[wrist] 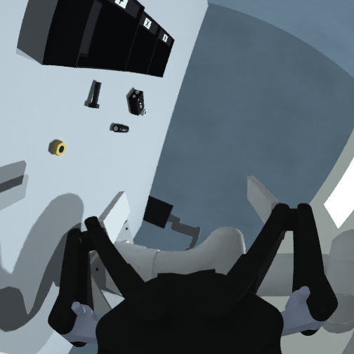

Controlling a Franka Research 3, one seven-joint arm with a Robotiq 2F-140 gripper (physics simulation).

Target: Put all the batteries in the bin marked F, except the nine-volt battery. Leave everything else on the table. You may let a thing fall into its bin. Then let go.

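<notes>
A small dark cylindrical battery (119,128) with a light end lies on the table in the upper left of the wrist view. A black, boxy nine-volt battery (136,101) lies beyond it, nearer the bins. The bin marked F (109,50) is part of a row of black bins at the top left; its label is partly cut off by the frame's top edge. My gripper (186,194) is wide open, with no object between its fingers, and is apart from both batteries, which are up and to the left of it.
A dark bolt (94,95) lies near the bins and a yellow hex nut (59,148) lies to the left. A small silvery piece (144,112) shows at the nine-volt battery's end. Further bins (140,52) (160,60) stand beside bin F. The table's edge runs past the batteries' right.
</notes>
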